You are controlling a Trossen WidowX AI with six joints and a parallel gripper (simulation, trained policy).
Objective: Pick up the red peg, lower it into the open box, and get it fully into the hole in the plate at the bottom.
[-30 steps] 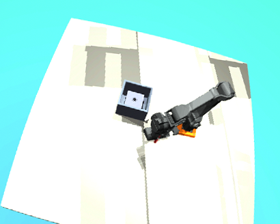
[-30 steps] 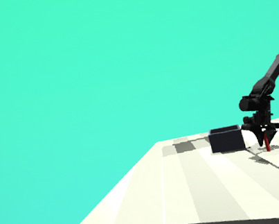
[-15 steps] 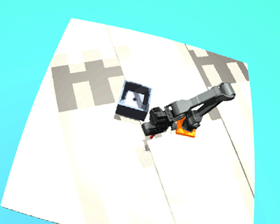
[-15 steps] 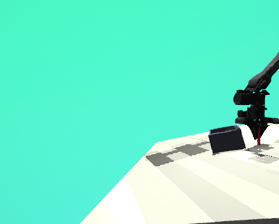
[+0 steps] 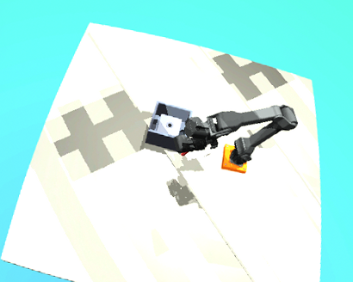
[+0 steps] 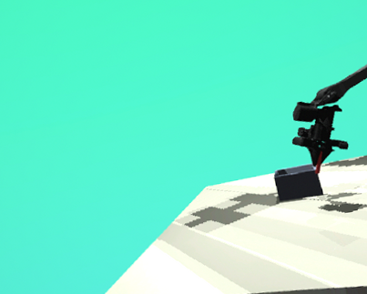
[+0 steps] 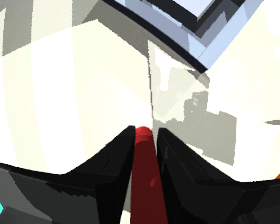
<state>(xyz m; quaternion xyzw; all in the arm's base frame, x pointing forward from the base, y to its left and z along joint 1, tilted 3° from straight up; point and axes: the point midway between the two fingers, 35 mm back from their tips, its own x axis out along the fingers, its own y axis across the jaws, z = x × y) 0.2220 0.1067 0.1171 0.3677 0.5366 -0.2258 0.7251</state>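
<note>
Right now the pale plate is 90 mm ahead of my gripper tip, 120 mm to the right of it and 70 mm below it. The rest, counted from my gripper tip: red peg: 10 mm behind, 10 mm to the left, 20 mm above; grey box: 90 mm ahead, 120 mm to the right, 90 mm below.
</note>
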